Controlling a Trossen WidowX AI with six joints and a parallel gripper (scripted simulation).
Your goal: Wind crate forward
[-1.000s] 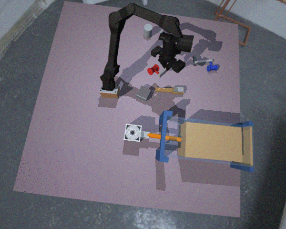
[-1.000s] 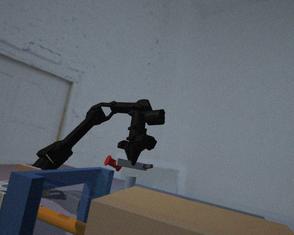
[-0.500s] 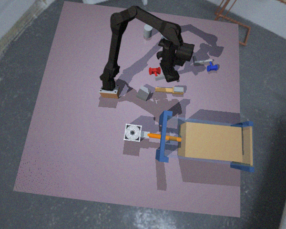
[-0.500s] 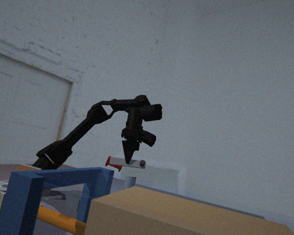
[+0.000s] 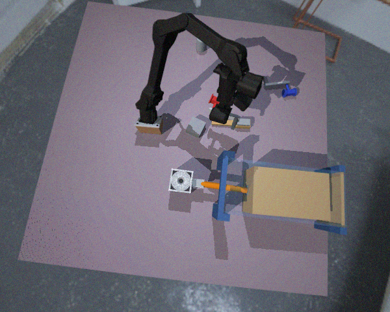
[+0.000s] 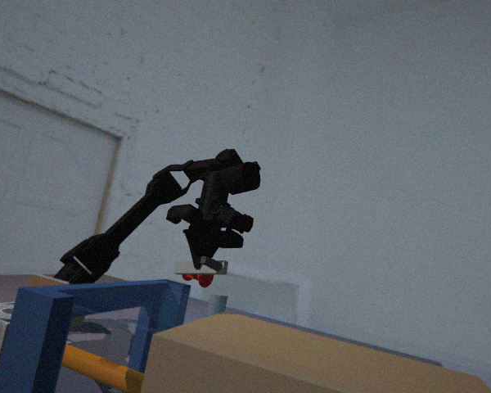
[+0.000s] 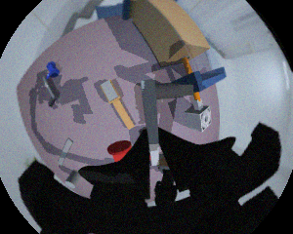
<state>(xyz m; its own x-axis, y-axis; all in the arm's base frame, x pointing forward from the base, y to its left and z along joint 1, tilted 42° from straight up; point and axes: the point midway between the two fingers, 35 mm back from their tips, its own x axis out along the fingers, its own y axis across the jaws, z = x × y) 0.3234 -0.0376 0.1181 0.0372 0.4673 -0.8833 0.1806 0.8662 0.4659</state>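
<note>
My gripper tip is 1 cm past the red-knobbed crank handle and 1 cm to the right of it. Also, from my gripper tip: red knob: 4 cm behind, 5 cm to the left, 1 cm below; then grey block: 10 cm behind, 2 cm to the right, 16 cm below; then wooden-handled tool: 6 cm ahead, 4 cm to the left, 16 cm below.
</note>
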